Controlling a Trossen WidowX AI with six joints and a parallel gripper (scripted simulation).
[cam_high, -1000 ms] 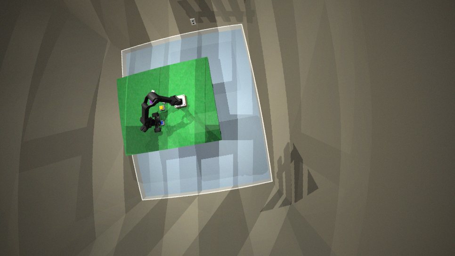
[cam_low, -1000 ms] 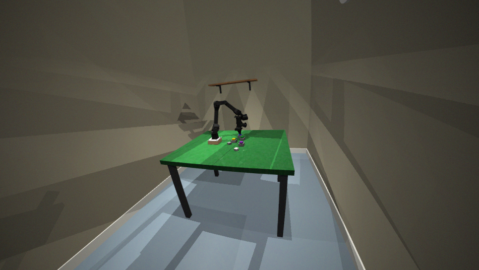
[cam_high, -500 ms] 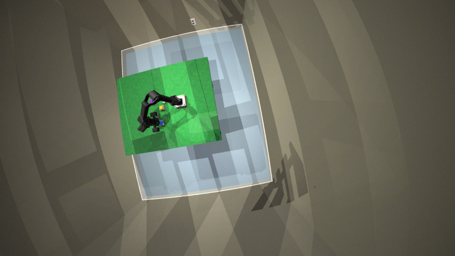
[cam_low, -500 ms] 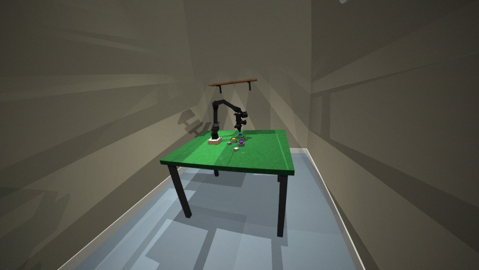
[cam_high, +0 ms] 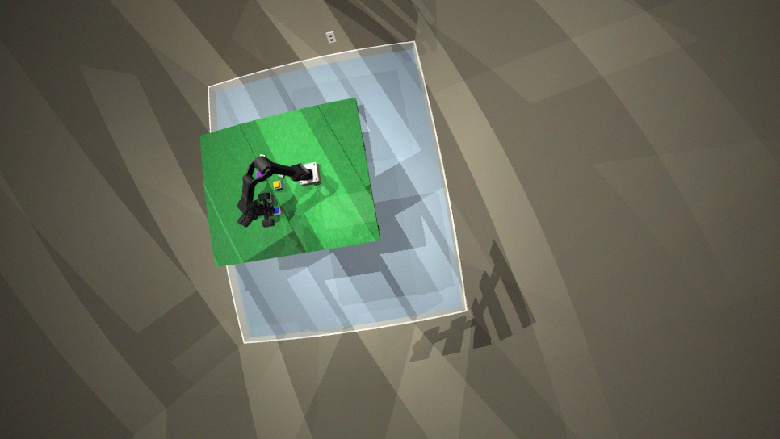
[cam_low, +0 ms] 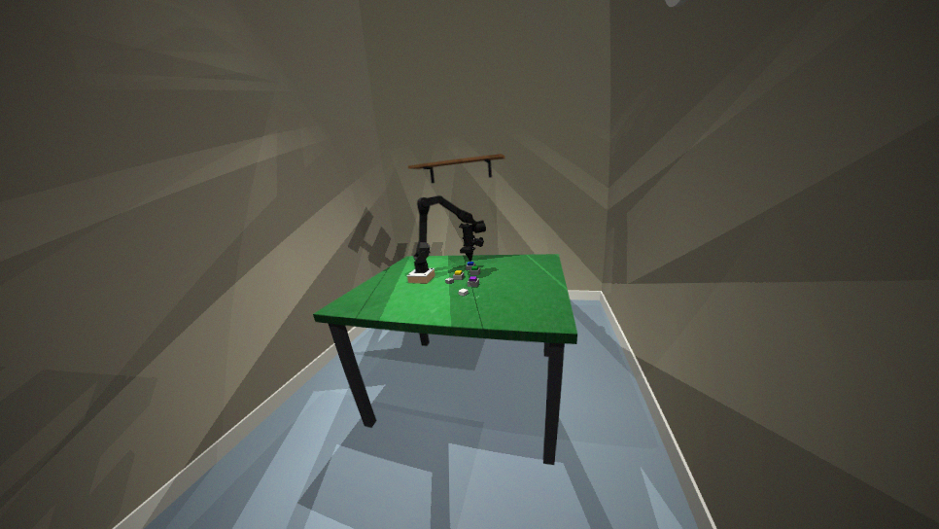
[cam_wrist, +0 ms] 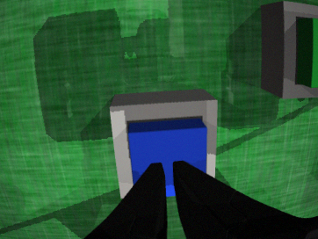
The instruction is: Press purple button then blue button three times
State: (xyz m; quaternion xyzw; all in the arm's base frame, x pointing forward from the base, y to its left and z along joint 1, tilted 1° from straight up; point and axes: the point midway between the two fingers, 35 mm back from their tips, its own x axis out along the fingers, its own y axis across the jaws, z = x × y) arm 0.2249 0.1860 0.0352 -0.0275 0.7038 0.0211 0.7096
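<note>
The blue button is 2 cm below my gripper tip. Also, from my gripper tip: green button (5 cm ahead, 8 cm to the right, 2 cm below); grey block (5 cm behind, 22 cm to the right, 4 cm below); yellow button (2 cm behind, 16 cm to the right, 2 cm below).
</note>
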